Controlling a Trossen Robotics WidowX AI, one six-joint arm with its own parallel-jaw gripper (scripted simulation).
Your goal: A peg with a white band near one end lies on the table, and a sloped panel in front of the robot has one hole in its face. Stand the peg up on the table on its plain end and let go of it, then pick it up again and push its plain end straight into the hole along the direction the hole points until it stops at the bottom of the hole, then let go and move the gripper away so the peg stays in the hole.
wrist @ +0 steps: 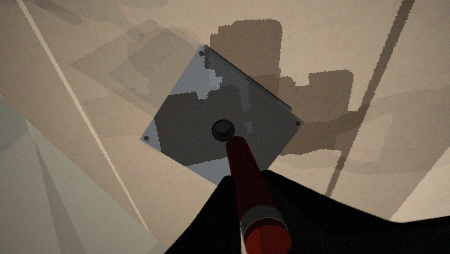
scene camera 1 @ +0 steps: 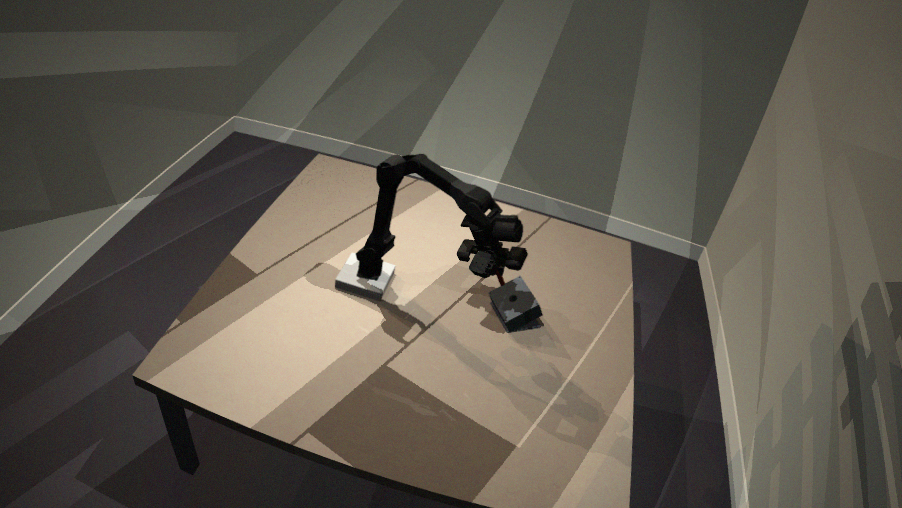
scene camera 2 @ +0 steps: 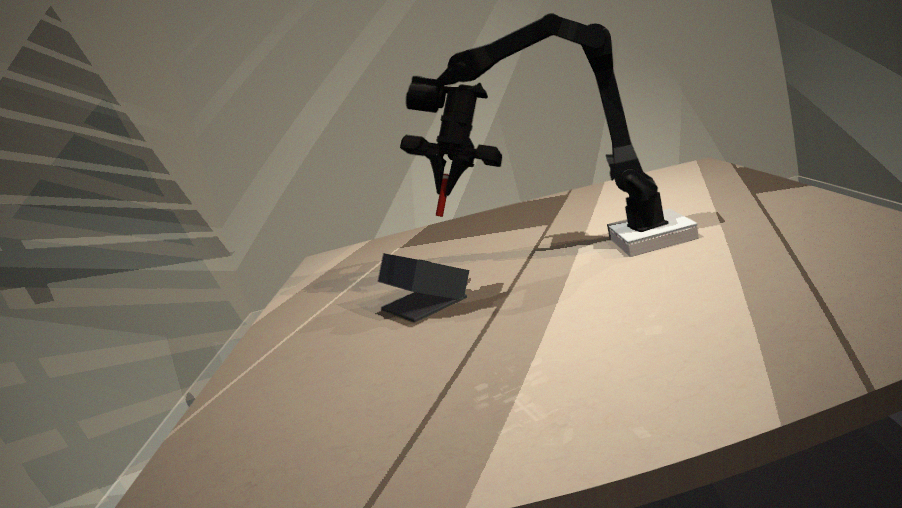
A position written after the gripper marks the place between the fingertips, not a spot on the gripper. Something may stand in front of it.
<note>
The gripper (scene camera 2: 442, 194) holds a red peg. Also in view: a sloped panel (scene camera 2: 414, 275).
The gripper also shows in the wrist view (wrist: 247, 181) and in scene camera 1 (scene camera 1: 499, 274). The sloped panel shows as well in the wrist view (wrist: 208, 90) and in scene camera 1 (scene camera 1: 525, 309).
</note>
